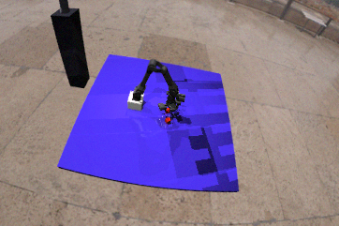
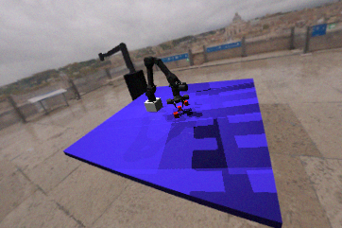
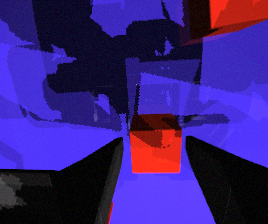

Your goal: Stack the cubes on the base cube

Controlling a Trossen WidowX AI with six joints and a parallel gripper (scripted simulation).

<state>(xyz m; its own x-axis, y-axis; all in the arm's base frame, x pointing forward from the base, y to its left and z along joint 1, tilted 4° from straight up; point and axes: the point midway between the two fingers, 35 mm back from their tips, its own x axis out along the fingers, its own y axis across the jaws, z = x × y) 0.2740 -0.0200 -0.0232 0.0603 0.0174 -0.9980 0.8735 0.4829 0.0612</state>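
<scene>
My gripper tip is now 10 mm short of the red cube and 100 mm to the left of it.
</scene>
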